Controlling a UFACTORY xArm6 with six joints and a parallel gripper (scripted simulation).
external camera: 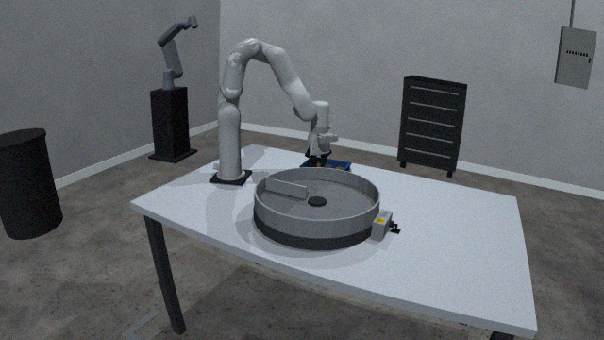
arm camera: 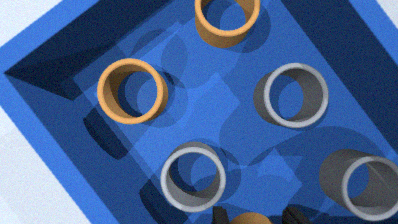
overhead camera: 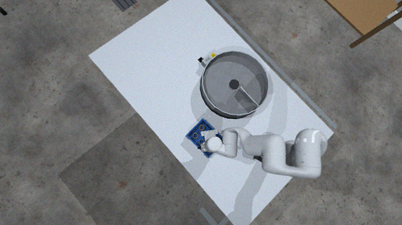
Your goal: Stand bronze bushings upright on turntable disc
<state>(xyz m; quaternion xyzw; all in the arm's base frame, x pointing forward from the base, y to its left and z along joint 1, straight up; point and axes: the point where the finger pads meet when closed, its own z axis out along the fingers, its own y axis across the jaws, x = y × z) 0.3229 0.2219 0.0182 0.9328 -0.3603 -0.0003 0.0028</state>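
Right now the blue crate is 50 mm ahead of my hand, 30 mm to the right of it and 10 mm below it. From my hand the other things lie so: turntable disc 120 mm ahead, 410 mm to the right, 20 mm above.
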